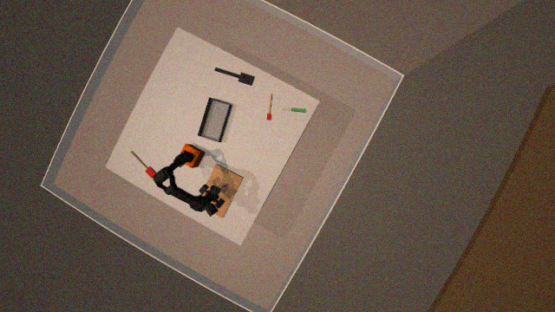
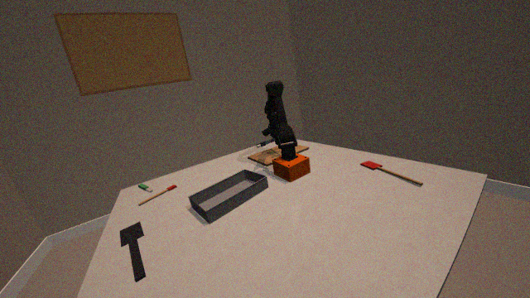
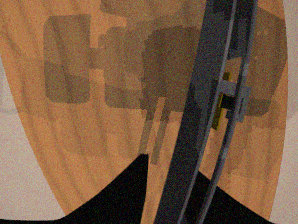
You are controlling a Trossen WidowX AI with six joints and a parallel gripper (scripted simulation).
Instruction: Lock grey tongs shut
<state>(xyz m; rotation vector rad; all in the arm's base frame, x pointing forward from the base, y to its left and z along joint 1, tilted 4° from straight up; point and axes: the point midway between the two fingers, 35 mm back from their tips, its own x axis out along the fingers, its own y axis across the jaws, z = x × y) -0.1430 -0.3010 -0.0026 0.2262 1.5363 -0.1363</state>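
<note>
My gripper tip is now 60 mm above the wooden board. Round my gripper tip: red-headed spatula 640 mm to the left, 120 mm behind, 60 mm below; red-tipped stick 740 mm ahead, 60 mm below, 50 mm to the right; roasting tin 470 mm ahead, 280 mm to the left, 40 mm below.
</note>
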